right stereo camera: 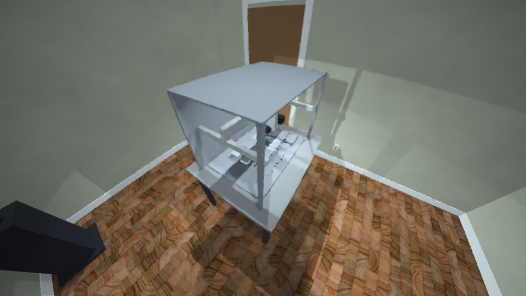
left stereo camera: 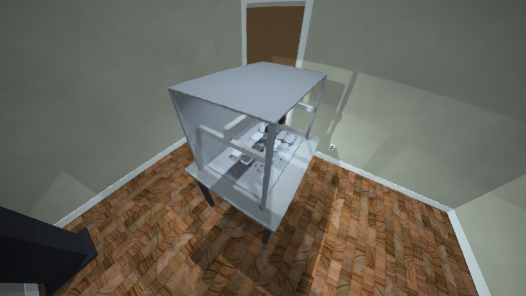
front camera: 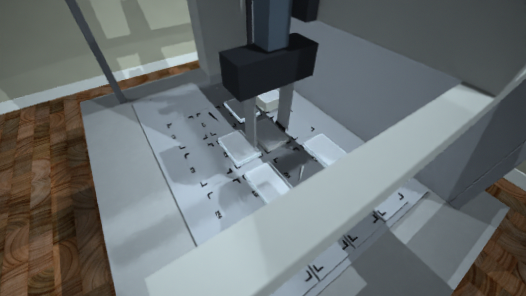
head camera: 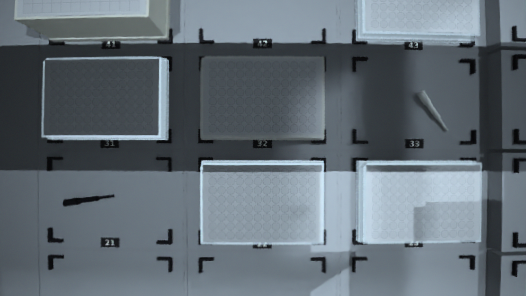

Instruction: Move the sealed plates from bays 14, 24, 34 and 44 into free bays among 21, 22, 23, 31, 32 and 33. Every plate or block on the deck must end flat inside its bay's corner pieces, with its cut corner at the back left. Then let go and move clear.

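Frame: origin at the robot's base, x ahead, y left, z up, level; metres.
Where they show: gripper, between the fingertips: (front camera: 267, 133); robot's base, origin of its link: (right stereo camera: 267, 176) (front camera: 168, 125).
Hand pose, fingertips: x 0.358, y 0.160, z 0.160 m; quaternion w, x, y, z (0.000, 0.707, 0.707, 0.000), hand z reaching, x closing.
Things, the pixels of their centre, and the offset from my fingertips. "pt": a spot on its surface instead.
- plate, middle of its body: (head camera: 262, 98) (front camera: 267, 133) 0.153 m down, 0.130 m back, 0.097 m left
- bay 31, a spot on its surface: (head camera: 100, 97) (front camera: 241, 107) pt 0.146 m down, 0.294 m back, 0.097 m left
- bay 22, a spot on its surface: (head camera: 262, 202) (front camera: 239, 145) pt 0.146 m down, 0.129 m back, 0.009 m right
- bay 23, a spot on its surface: (head camera: 390, 190) (front camera: 266, 171) pt 0.146 m down, 0.000 m ahead, 0.003 m left
- bay 43, a spot on its surface: (head camera: 420, 17) (front camera: 320, 152) pt 0.146 m down, 0.032 m ahead, 0.180 m left
- thick cream block, middle of its body: (front camera: 265, 96) (left stereo camera: 238, 152) 0.139 m down, 0.294 m back, 0.204 m left
- dark tapered piece, middle of its body: (head camera: 89, 199) (front camera: 213, 116) 0.157 m down, 0.314 m back, 0.009 m right
My gripper (front camera: 267, 137) is open in the front view, its two jaws wide apart, low over the plate (front camera: 273, 139) (head camera: 262, 97) in bay 32. I see nothing held between them; they do not show in the head view. Other plates sit in bay 31 (front camera: 240, 110) (head camera: 100, 97), bay 22 (front camera: 239, 148) (head camera: 262, 202), bay 23 (front camera: 262, 179) (head camera: 390, 190) and bay 43 (front camera: 324, 148) (head camera: 420, 17). A thick cream block (front camera: 267, 101) (head camera: 90, 26) sits in bay 41. Bays 21 and 33 hold no plate. Cut corners are too small to tell.
A dark tapered piece (front camera: 213, 117) (head camera: 88, 200) lies in bay 21. A pale one (front camera: 301, 172) (head camera: 431, 110) lies in bay 33. A pale beam (front camera: 320, 192) crosses the front view and hides part of the deck. Raised bays with corner pieces stand along the right side.
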